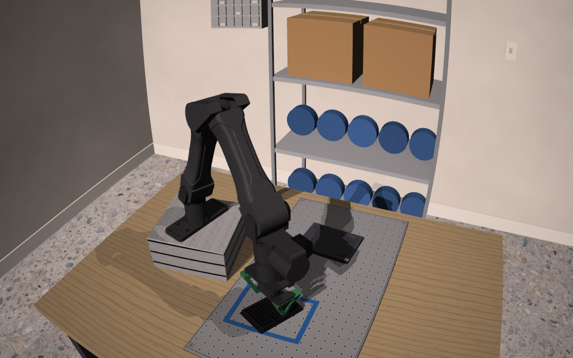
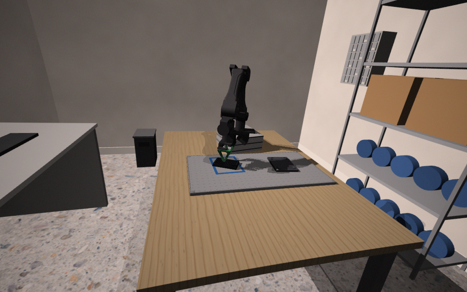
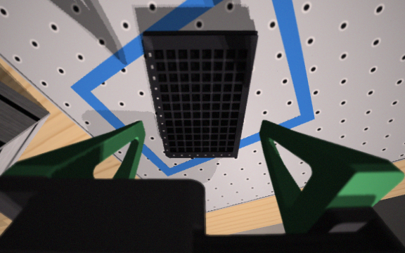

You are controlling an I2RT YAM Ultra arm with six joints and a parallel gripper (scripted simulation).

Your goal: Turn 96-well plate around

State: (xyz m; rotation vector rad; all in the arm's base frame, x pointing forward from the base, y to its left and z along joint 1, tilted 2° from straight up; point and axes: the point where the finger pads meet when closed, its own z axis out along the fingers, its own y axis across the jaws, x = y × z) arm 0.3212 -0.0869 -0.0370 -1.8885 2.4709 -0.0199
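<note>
Right now my hand is 4 cm above the black 96-well plate. The rest, counted from my hand: white A1 label (6 cm ahead, 26 cm to the left, 3 cm below); dark plate nest N1 (2 cm behind, 31 cm to the left, 4 cm below).
</note>
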